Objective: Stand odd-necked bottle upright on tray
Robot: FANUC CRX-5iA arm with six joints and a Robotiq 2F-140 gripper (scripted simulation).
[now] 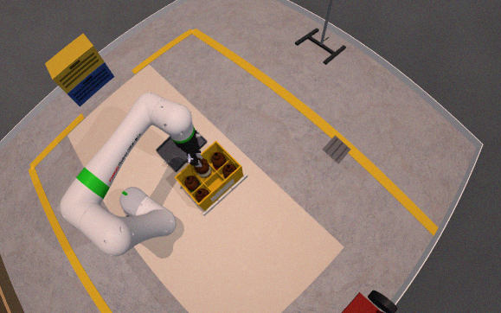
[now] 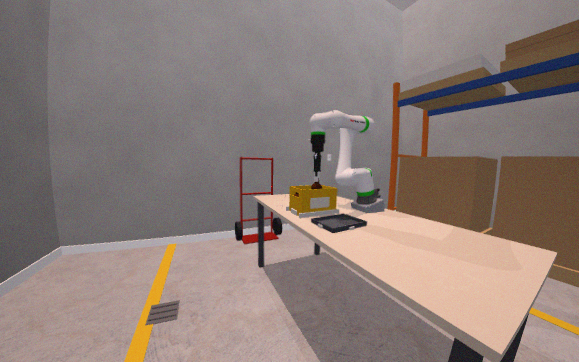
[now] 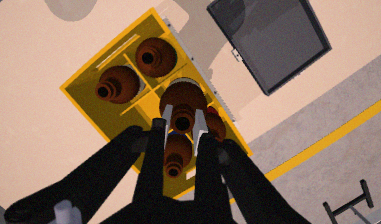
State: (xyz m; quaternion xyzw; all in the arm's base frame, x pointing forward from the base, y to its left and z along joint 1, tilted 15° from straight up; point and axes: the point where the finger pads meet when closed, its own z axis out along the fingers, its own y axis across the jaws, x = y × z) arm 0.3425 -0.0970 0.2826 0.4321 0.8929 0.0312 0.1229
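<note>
My hand is 90 mm above the brown bottle. Round my hand: yellow crate: 170 mm below, 40 mm to the right, 10 mm behind; then dark tray: 240 mm to the left, 240 mm below, 30 mm ahead.
</note>
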